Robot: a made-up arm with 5 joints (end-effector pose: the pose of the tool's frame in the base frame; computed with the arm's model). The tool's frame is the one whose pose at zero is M. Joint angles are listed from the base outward.
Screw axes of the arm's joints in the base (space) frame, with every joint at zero. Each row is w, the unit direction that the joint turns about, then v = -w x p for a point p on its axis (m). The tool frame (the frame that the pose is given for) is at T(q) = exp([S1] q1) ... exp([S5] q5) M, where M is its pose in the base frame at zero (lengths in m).
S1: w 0 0 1 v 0 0 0
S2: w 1 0 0 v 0 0.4 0.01
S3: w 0 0 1 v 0.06 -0.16 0
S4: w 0 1 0 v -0.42 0 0.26
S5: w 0 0 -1 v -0.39 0.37 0
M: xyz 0.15 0.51 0.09 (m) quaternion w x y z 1 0 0 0
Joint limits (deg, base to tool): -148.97..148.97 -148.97..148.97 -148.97..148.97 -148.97..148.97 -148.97..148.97
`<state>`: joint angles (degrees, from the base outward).
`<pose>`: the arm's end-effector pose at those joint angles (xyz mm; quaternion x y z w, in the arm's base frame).
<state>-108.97 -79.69 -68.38 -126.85 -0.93</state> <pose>-156.8 -722.1 586.7 -0.9546 0.0913 0.1957 0.2051</pose>
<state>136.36 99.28 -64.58 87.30 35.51</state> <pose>-340.6 458.8 908.4 0.6207 -0.7508 -0.2125 0.0764</pose>
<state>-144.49 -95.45 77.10 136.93 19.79</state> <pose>457.3 -15.7 268.6 -0.3039 -0.8392 -0.1810 0.4130</pose>
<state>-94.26 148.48 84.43 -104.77 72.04</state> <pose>-543.0 418.2 445.6 -0.4620 0.6553 -0.3326 0.4964</pose>
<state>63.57 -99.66 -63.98 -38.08 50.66</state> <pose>557.6 652.9 428.5 0.0781 -0.9128 -0.0676 0.3952</pose>
